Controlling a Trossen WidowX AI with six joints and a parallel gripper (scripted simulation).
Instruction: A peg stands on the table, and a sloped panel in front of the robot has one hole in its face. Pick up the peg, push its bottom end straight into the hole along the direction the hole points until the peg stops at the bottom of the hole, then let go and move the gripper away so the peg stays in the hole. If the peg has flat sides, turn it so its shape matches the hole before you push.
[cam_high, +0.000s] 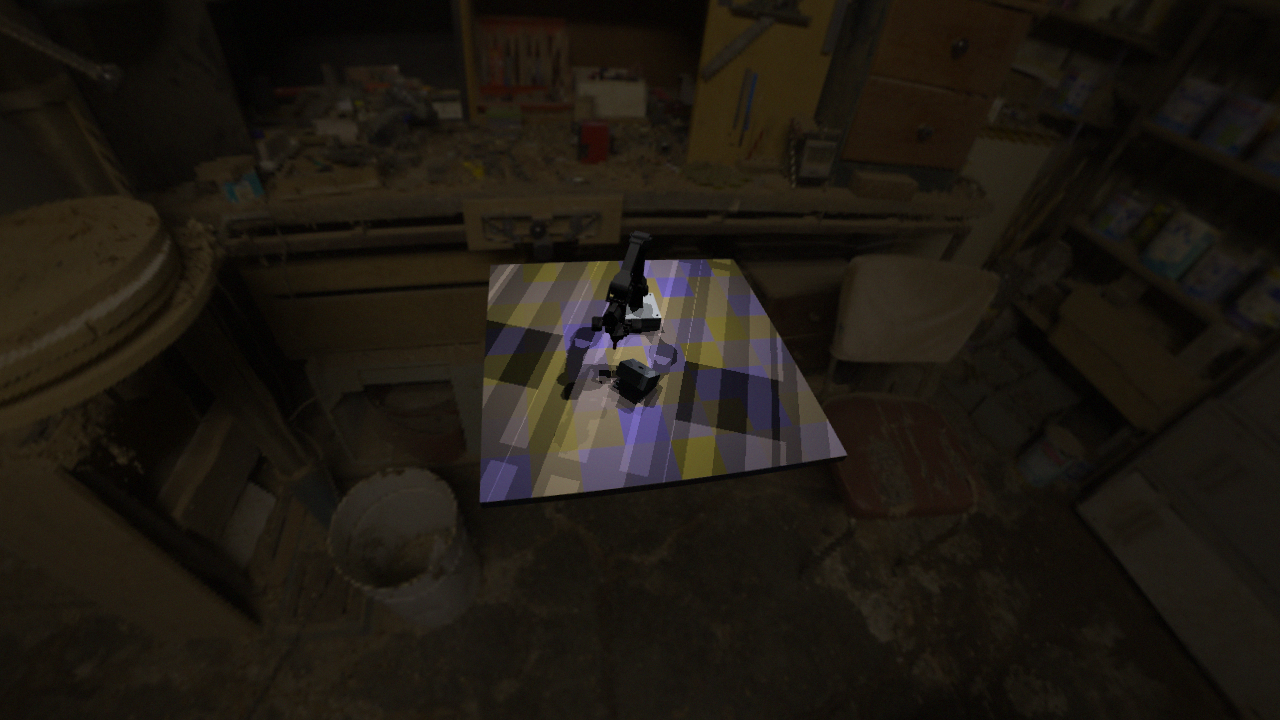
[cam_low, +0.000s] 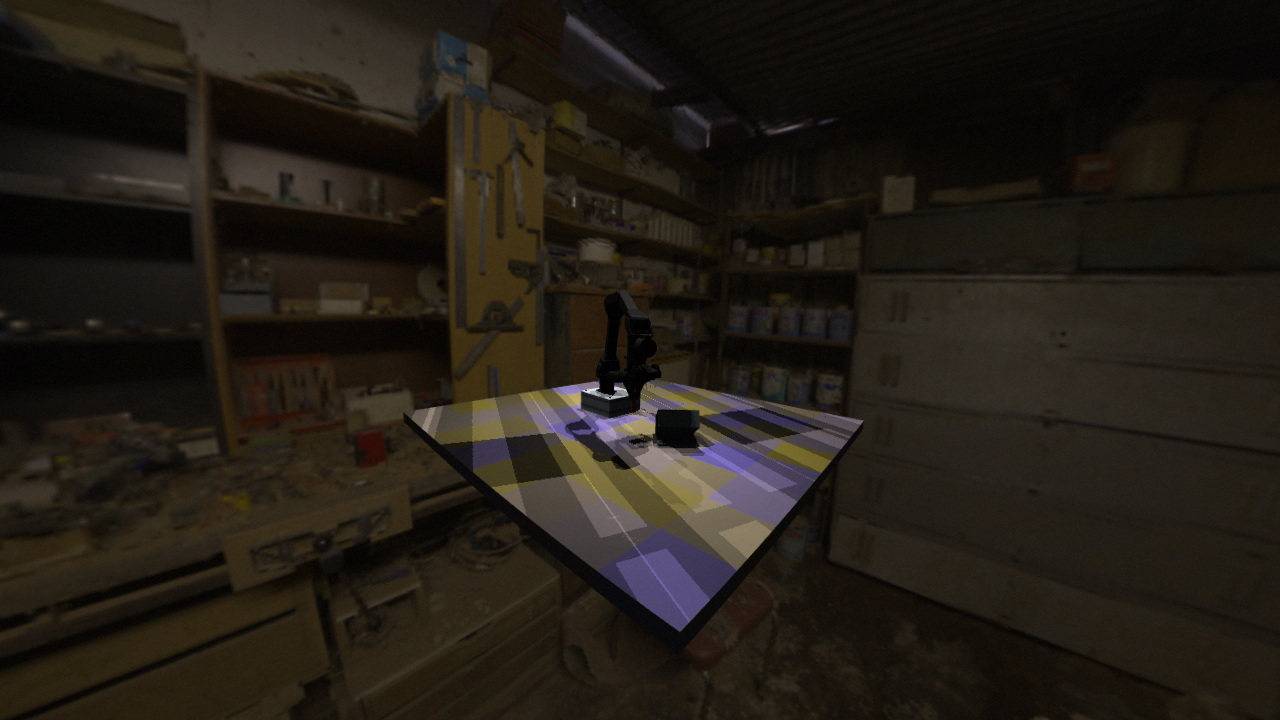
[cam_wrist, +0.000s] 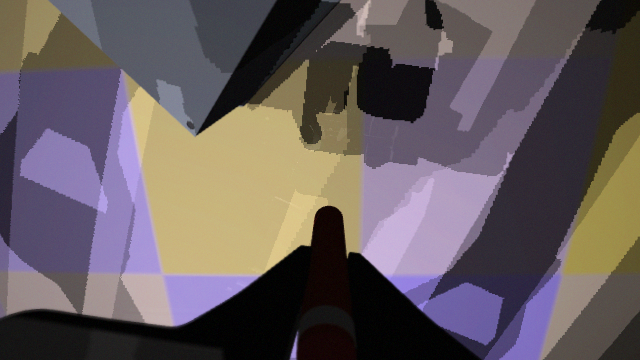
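My gripper tip is 11 cm short of the sloped panel block, 9 cm to the right of it and 6 cm above it. Round my gripper tip: dark red round peg 2 cm above.
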